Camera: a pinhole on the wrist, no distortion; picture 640 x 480 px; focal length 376.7 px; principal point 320.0 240.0 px. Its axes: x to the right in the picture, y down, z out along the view. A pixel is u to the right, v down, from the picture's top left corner.
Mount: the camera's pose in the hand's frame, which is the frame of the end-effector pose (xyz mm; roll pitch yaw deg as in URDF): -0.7 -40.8 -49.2 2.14 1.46 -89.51
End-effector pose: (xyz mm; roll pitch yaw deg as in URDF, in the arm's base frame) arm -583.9 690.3 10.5 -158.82 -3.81 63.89
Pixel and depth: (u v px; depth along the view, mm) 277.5 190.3 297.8
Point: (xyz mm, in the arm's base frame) -692.9 703.4 -217.9
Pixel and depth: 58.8 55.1 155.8
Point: -599.2 613.7 -116.6
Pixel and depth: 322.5 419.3 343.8
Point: -650.2 908.9 -240.6
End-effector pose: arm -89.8 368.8 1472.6 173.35 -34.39 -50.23
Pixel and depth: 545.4 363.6 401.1
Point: 300.6 286.7 1224.4
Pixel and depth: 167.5 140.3 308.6
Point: -130.7 253.8 1213.8
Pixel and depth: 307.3 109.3 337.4
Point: -50.6 330.9 1162.7
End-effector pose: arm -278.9 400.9 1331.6 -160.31 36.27 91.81
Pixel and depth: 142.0 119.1 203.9
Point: -279.2 244.8 1244.9
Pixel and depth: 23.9 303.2 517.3
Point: -99.7 119.1 833.0
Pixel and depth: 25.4 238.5 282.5
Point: -191.0 224.8 1112.0
